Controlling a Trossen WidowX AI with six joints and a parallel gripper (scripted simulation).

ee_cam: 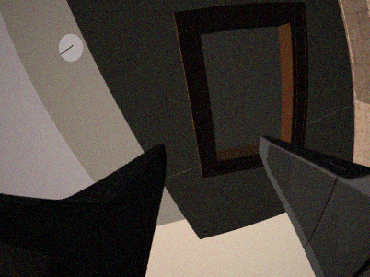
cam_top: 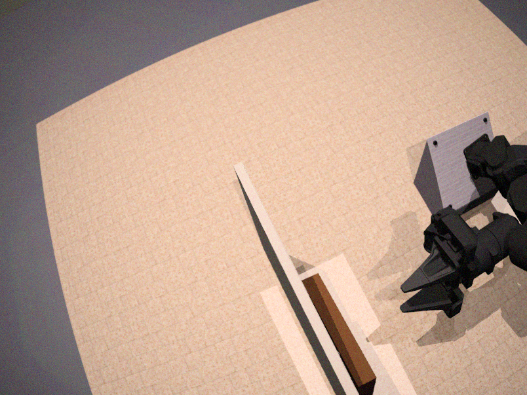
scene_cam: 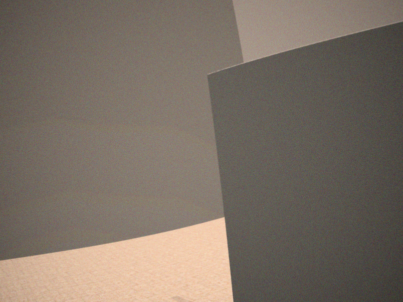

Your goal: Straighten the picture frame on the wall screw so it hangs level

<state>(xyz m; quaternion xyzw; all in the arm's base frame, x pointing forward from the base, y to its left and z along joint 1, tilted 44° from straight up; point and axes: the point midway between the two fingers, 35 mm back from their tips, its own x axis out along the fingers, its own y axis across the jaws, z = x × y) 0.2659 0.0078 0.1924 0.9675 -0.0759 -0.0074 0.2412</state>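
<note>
My gripper tip is now 10 cm short of the brown wooden picture frame and 5 cm above it. Round my gripper tip: wall panel 11 cm ahead, 6 cm below, 1 cm to the right.
</note>
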